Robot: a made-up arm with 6 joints. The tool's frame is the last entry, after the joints.
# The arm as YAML. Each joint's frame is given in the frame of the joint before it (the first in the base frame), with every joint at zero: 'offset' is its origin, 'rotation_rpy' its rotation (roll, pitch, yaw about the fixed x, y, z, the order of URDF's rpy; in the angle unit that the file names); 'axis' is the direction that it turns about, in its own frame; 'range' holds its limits. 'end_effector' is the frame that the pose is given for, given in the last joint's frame.
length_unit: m
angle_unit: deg
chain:
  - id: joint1
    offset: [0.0, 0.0, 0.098]
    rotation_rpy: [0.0, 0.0, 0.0]
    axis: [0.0, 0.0, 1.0]
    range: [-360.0, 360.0]
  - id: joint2
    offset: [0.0, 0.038, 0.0]
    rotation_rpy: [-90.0, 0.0, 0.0]
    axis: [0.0, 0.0, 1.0]
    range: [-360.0, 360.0]
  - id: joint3
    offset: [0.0, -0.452, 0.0]
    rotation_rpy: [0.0, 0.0, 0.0]
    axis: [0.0, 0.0, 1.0]
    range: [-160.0, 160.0]
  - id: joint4
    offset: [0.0, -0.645, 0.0]
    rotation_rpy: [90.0, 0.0, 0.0]
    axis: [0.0, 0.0, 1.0]
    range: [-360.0, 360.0]
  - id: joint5
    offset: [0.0, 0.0, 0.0]
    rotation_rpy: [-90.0, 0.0, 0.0]
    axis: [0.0, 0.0, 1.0]
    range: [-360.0, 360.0]
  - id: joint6
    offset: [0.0, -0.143, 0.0]
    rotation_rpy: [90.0, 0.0, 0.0]
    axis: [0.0, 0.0, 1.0]
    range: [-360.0, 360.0]
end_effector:
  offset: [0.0, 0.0, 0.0]
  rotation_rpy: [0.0, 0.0, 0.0]
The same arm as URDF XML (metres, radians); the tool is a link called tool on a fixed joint. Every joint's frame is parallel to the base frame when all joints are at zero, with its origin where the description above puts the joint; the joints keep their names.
<robot name="arm">
  <link name="base"/>
  <link name="link1"/>
  <link name="link2"/>
  <link name="link3"/>
  <link name="link4"/>
  <link name="link5"/>
  <link name="link6"/>
  <link name="tool"/>
  <joint name="joint1" type="revolute">
    <parent link="base"/>
    <child link="link1"/>
    <origin xyz="0.0000 0.0000 0.0980" rpy="0.0000 0.0000 0.0000"/>
    <axis xyz="0 0 1"/>
    <limit lower="-6.2832" upper="6.2832"/>
  </joint>
  <joint name="joint2" type="revolute">
    <parent link="link1"/>
    <child link="link2"/>
    <origin xyz="0.0000 0.0380 0.0000" rpy="0.0000 0.0000 0.0000"/>
    <axis xyz="0 1 0"/>
    <limit lower="-6.2832" upper="6.2832"/>
  </joint>
  <joint name="joint3" type="revolute">
    <parent link="link2"/>
    <child link="link3"/>
    <origin xyz="0.0000 0.0000 0.4520" rpy="0.0000 0.0000 0.0000"/>
    <axis xyz="0 1 0"/>
    <limit lower="-2.7925" upper="2.7925"/>
  </joint>
  <joint name="joint4" type="revolute">
    <parent link="link3"/>
    <child link="link4"/>
    <origin xyz="0.0000 0.0000 0.6450" rpy="0.0000 0.0000 0.0000"/>
    <axis xyz="0 0 1"/>
    <limit lower="-6.2832" upper="6.2832"/>
  </joint>
  <joint name="joint5" type="revolute">
    <parent link="link4"/>
    <child link="link5"/>
    <origin xyz="0.0000 0.0000 0.0000" rpy="0.0000 0.0000 0.0000"/>
    <axis xyz="0 1 0"/>
    <limit lower="-6.2832" upper="6.2832"/>
  </joint>
  <joint name="joint6" type="revolute">
    <parent link="link5"/>
    <child link="link6"/>
    <origin xyz="0.0000 0.0000 0.1430" rpy="0.0000 0.0000 0.0000"/>
    <axis xyz="0 0 1"/>
    <limit lower="-6.2832" upper="6.2832"/>
  </joint>
  <joint name="tool_fixed" type="fixed">
    <parent link="link6"/>
    <child link="tool"/>
    <origin xyz="0.0000 0.0000 0.0000" rpy="0.0000 0.0000 0.0000"/>
  </joint>
</robot>

